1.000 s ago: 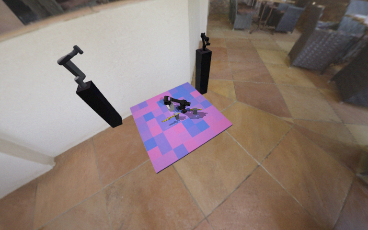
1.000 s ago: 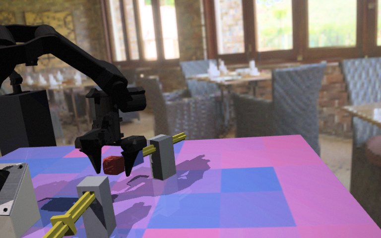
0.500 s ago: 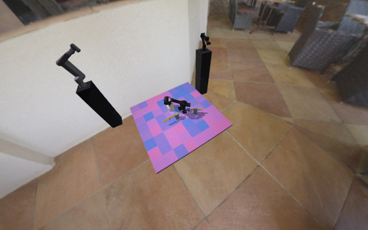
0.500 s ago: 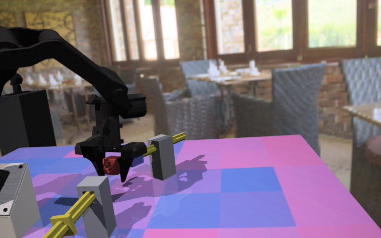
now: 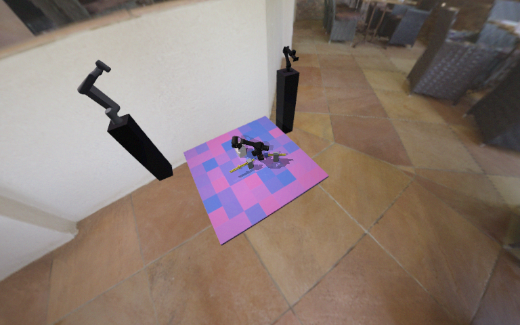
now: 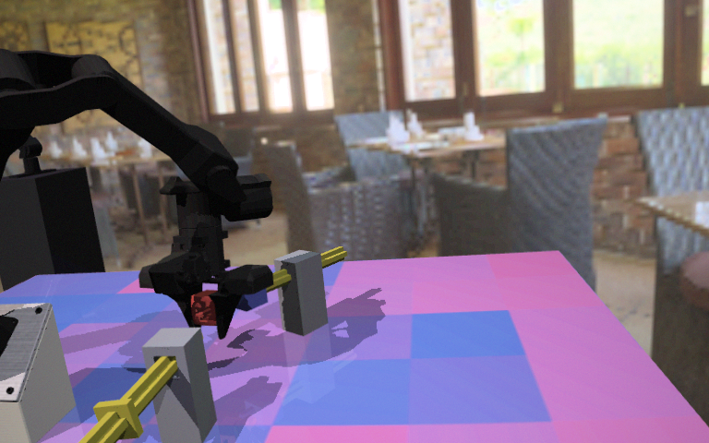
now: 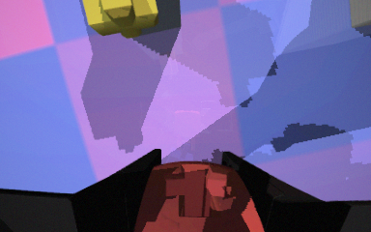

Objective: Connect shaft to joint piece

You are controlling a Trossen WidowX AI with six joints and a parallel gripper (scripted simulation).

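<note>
Now: the red joint piece 4 cm above my gripper tip and 2 cm to the left of it.
</note>
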